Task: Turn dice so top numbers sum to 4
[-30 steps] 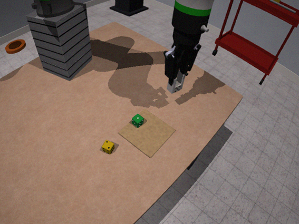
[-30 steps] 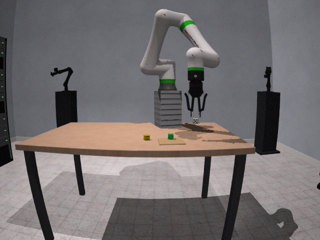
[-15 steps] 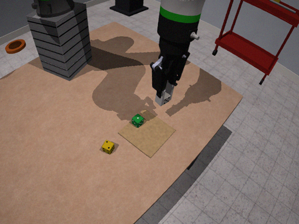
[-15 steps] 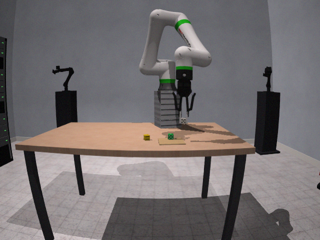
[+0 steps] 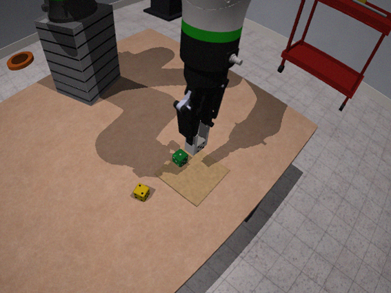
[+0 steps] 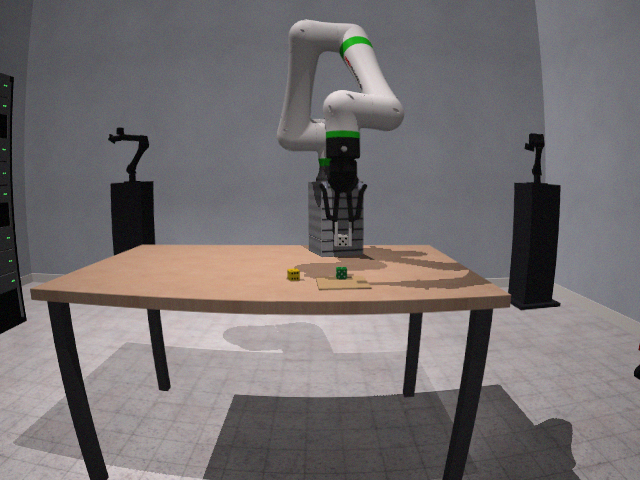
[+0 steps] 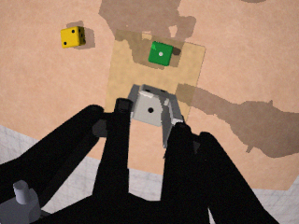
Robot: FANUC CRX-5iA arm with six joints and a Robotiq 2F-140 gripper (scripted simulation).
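Now: the tan mat 14 cm below my hand. Round my hand: green die 12 cm below, 5 cm behind; white die 2 cm below; yellow die 14 cm to the right, 12 cm below, 5 cm behind.
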